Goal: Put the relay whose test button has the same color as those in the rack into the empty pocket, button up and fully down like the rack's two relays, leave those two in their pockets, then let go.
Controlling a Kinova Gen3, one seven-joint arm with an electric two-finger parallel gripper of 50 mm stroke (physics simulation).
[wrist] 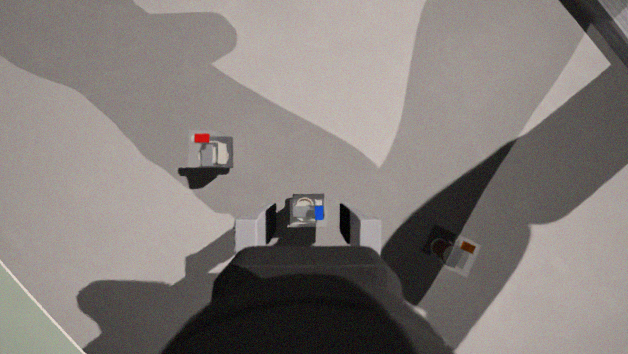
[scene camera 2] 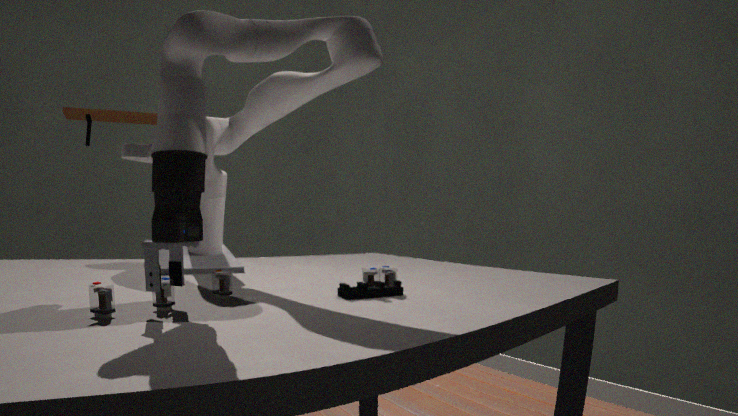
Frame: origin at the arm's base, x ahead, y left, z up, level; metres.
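Seen in the pictures: gripper, fingertip midpoint: (wrist: 308,217) (scene camera 2: 165,288); arm's base, link origin: (scene camera 2: 204,249).
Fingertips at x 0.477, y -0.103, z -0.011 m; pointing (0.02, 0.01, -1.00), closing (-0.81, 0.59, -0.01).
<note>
Pixels of each thing's top centre, then the offset from my fingertips to it.
- relay with the blue button, top centre: (wrist: 308,213) (scene camera 2: 162,278) dx -0.003, dy -0.004, dz +0.013 m
- black rack, top centre: (scene camera 2: 370,282) dx -0.030, dy +0.336, dz -0.008 m
- relay with a red button, top centre: (wrist: 201,148) (scene camera 2: 100,283) dx +0.032, dy -0.088, dz +0.013 m
- relay with an orange button, top centre: (wrist: 464,257) (scene camera 2: 221,270) dx -0.080, dy +0.093, dz +0.013 m
My gripper (scene camera 2: 164,281) (wrist: 308,217) is open over the relay with the blue button (scene camera 2: 163,295) (wrist: 306,210), which stands upright on the table. In the wrist view this relay shows between the two fingertips, with a gap on each side. In the scene view the fingers overlap its upper part. The black rack (scene camera 2: 370,292) stands on the right part of the table. It holds two relays with blue buttons, one relay (scene camera 2: 370,276) beside the other relay (scene camera 2: 388,277); its end toward the left bears no relay.
A relay with a red button (scene camera 2: 102,299) (wrist: 212,151) stands left of the gripper. A relay with an orange button (scene camera 2: 222,283) (wrist: 454,251) stands to the right, in shadow. The arm's base plate (scene camera 2: 227,269) lies behind. The table's dark edge (scene camera 2: 428,356) runs along the front.
</note>
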